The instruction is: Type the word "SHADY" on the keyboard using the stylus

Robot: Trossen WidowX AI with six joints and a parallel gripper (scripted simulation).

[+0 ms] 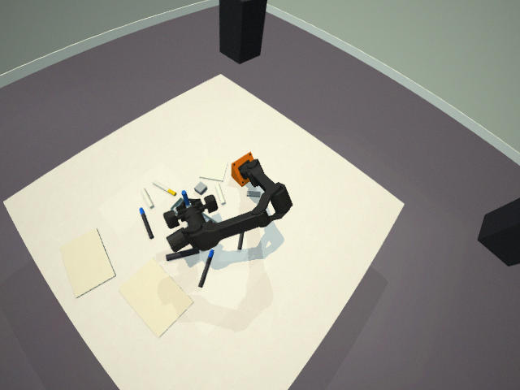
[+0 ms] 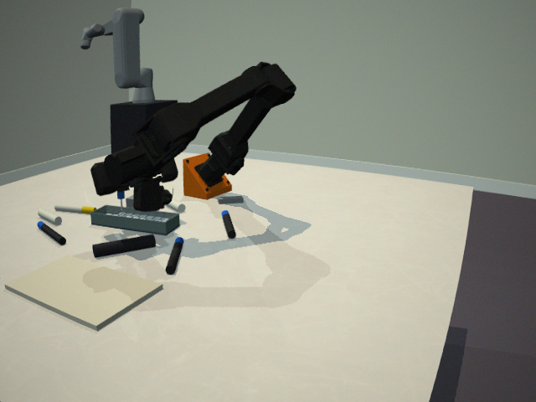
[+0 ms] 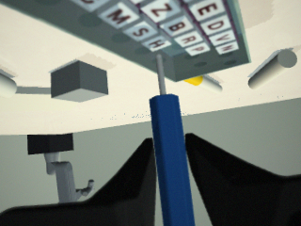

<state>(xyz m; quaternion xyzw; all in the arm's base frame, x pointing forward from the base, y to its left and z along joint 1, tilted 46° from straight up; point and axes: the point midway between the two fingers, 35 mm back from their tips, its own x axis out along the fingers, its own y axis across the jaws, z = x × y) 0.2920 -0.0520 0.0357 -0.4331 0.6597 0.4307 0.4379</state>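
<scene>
My gripper tip is now 9 cm past the grey cube, 6 cm above it and 4 cm to the left of it. From my gripper tip the other things lie so: blue stylus: 1 cm below; grey stylus tip: 5 cm below; yellow-tipped white pen: 14 cm to the right, 7 cm below, 2 cm ahead.
</scene>
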